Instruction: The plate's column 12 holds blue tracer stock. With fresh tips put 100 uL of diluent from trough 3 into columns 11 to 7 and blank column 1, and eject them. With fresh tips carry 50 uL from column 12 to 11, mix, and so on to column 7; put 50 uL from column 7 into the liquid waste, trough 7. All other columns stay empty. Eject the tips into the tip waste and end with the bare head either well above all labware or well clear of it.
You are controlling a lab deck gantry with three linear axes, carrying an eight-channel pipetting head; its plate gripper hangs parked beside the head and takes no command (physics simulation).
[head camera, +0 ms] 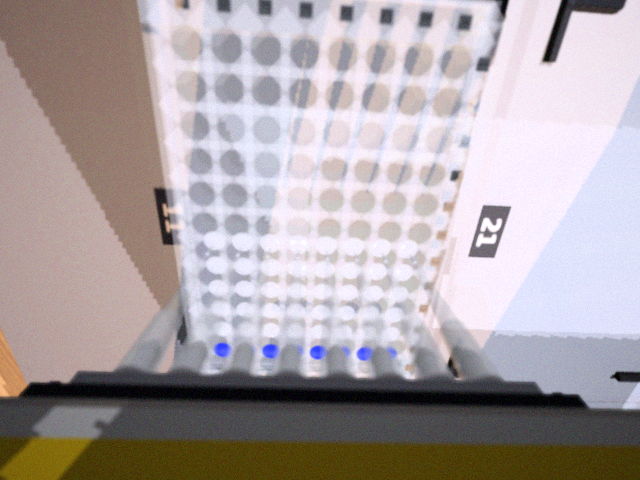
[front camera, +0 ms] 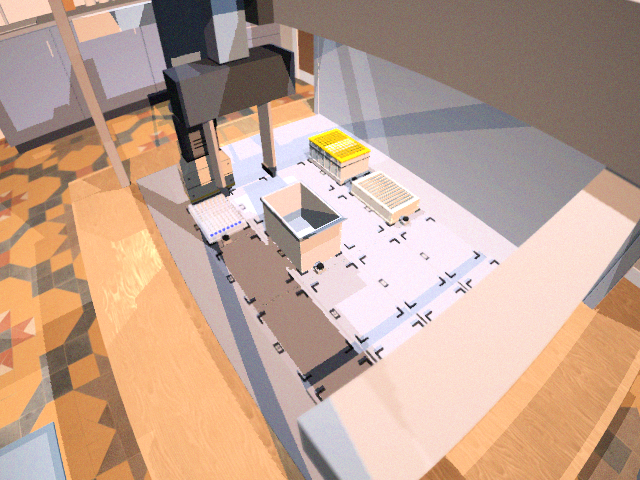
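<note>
The clear plate (front camera: 219, 219) (head camera: 310, 180) lies under the pipetting head (front camera: 205, 178) (head camera: 310, 387). Column 12 is blue, at the plate's near end in the front view and nearest the head in the head view. Columns 11 to 7 show pale spots; the far columns look grey or beige. Translucent tips (head camera: 149, 341) hang from the head above the plate; their lower ends are hard to make out. The trough rack (front camera: 385, 196) and the yellow tip rack (front camera: 338, 147) stand at the right. My plate gripper (front camera: 245, 179) is parked beside the head, its paddles apart with nothing between them.
A tall open bin (front camera: 320, 250) stands between the plate and the trough rack. Small black corner clips mark the deck slots. A broad beam (front camera: 465, 310) crosses the front view at lower right, and a thin post (front camera: 90, 93) stands at the left.
</note>
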